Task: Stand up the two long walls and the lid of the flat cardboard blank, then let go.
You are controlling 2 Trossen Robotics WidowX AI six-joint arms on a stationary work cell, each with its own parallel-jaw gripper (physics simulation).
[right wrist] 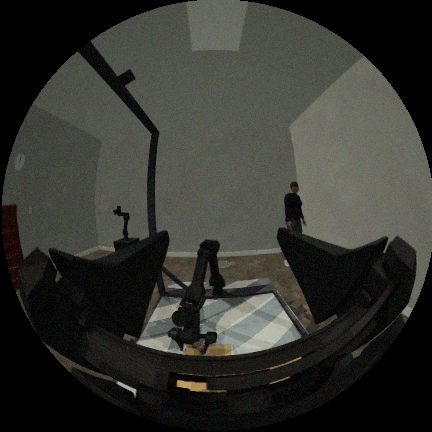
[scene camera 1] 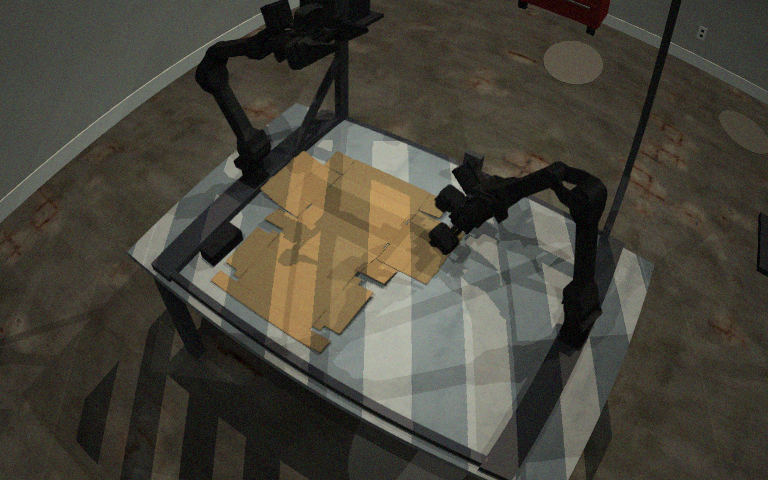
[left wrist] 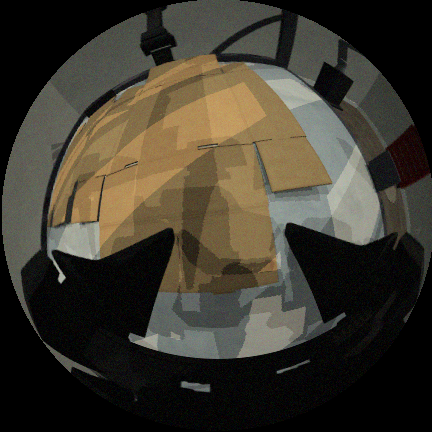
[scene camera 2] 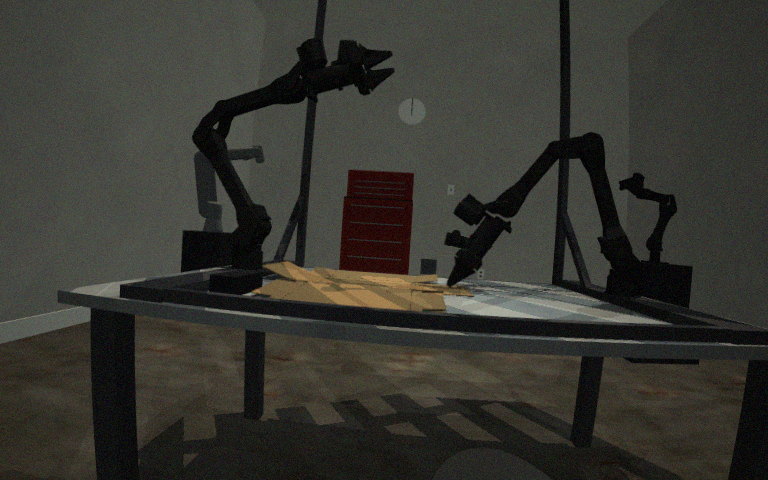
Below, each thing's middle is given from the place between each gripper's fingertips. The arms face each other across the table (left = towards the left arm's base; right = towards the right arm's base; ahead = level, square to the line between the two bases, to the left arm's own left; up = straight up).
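Scene:
Black block (scene camera 2: 239, 282), with respect to my right hand: now 530 mm below, 220 mm ahead of and 240 mm to the right of the hand. The block with respect to my left hand: now 10 mm above, 330 mm ahead of and 420 mm to the right of the hand.

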